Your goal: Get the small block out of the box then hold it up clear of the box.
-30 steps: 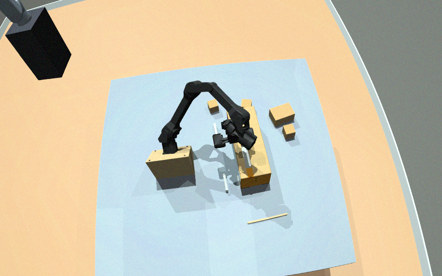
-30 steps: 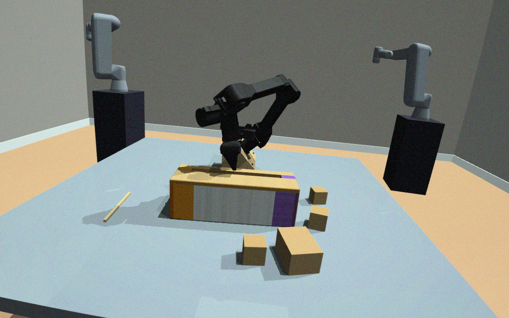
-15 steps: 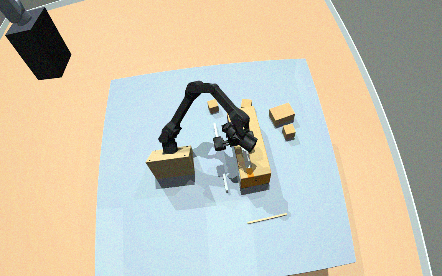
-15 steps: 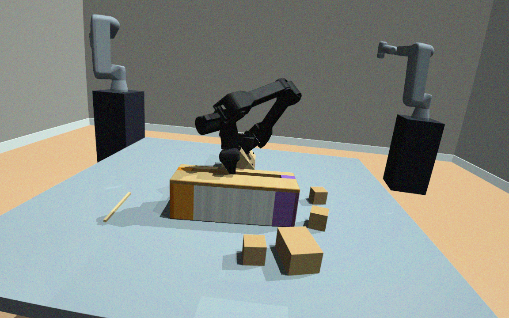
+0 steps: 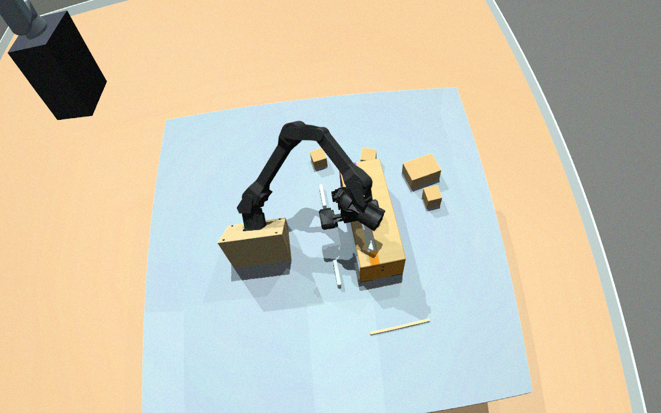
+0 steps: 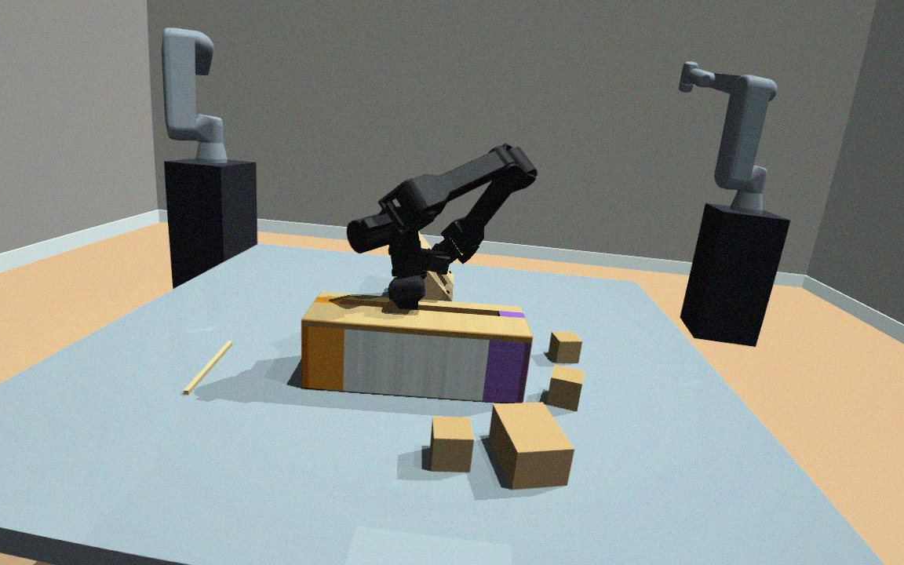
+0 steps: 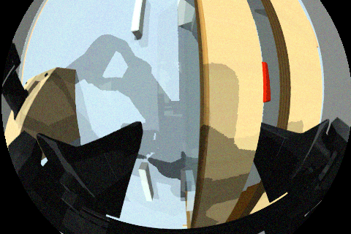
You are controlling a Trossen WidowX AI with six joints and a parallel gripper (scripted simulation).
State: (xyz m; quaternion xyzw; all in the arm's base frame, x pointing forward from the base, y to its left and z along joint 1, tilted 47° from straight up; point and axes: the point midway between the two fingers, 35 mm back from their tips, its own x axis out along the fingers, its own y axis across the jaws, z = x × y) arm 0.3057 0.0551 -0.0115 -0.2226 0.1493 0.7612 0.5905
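My gripper tip is 40 mm to the right of the red block and 40 mm short of it. Round my gripper tip: thin wooden stick: 340 mm to the right, 160 mm ahead, 90 mm below.
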